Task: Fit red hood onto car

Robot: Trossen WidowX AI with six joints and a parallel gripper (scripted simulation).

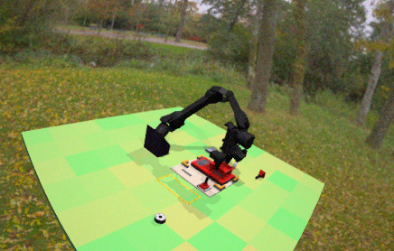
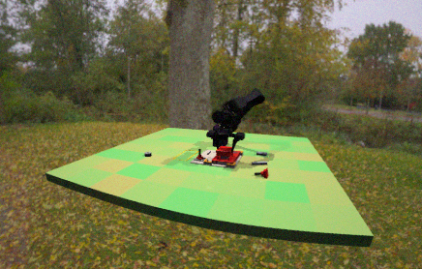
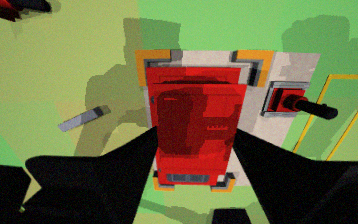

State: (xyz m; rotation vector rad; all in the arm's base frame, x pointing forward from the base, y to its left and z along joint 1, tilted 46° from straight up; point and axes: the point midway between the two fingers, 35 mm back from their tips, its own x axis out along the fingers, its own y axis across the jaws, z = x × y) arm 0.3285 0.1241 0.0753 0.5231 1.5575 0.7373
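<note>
The grey engine block lies 10 mm to the left of my gripper tip and 30 mm below it. Also, from my gripper tip: pale plate (40 mm behind, 40 mm to the right, 50 mm below); red hood (right at my gripper tip); grey rod (30 mm behind, 180 mm to the left, 50 mm below).
</note>
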